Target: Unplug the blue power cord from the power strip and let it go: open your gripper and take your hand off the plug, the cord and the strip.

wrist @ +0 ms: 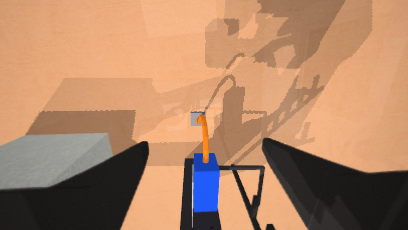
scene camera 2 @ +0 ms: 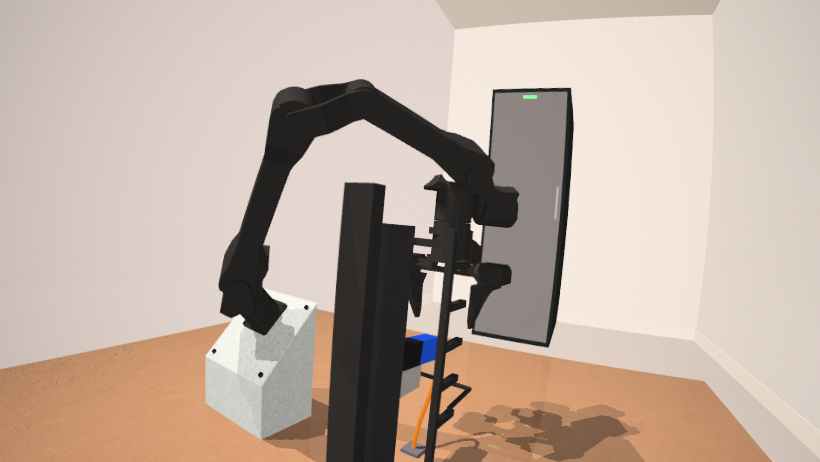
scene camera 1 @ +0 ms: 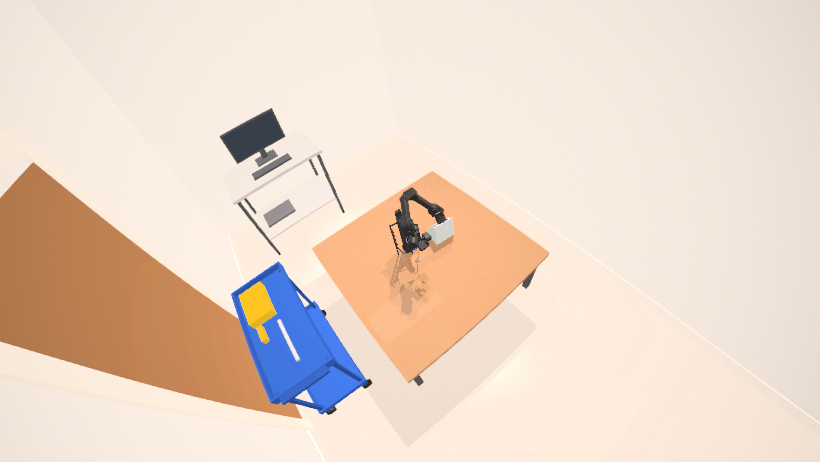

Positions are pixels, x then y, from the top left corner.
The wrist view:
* gripper: 207, 144
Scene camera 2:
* gripper: 442, 322
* blue plug: 419, 349
